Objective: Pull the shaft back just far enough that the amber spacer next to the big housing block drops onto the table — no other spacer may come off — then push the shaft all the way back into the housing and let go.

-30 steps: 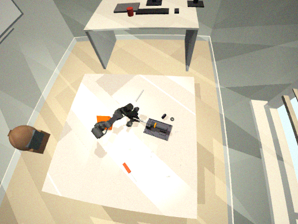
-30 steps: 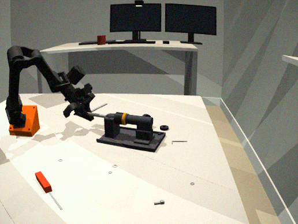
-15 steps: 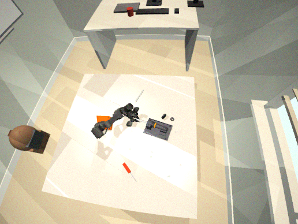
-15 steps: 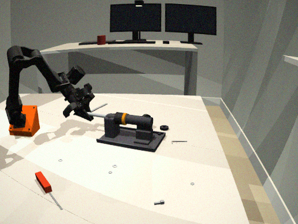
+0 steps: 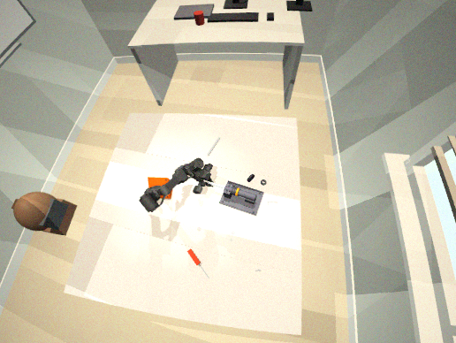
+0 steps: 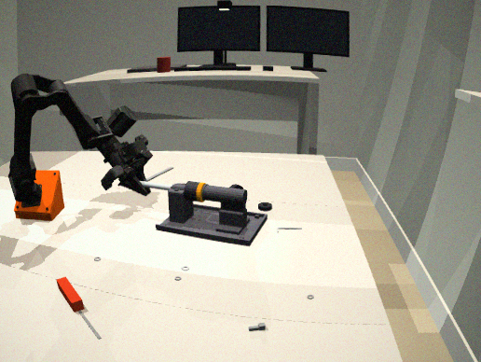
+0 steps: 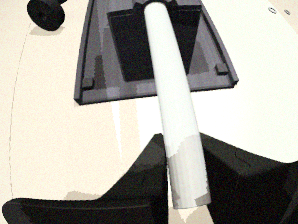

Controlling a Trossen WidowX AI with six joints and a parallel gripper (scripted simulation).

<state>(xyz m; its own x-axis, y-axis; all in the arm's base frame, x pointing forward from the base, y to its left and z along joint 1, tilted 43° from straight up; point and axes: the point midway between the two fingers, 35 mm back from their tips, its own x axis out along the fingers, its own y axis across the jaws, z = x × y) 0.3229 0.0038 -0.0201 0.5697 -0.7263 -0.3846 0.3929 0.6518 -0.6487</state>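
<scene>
Right now the grey shaft is 5 cm ahead of my gripper tip, 2 cm to the right of it and 2 cm above it. From my gripper tip the other things lie so: amber spacer: 14 cm ahead, 6 cm to the right, 2 cm above; thin rod: 31 cm to the left, 5 cm below; dark fixture: 16 cm ahead, 7 cm to the right, 1 cm below.
</scene>
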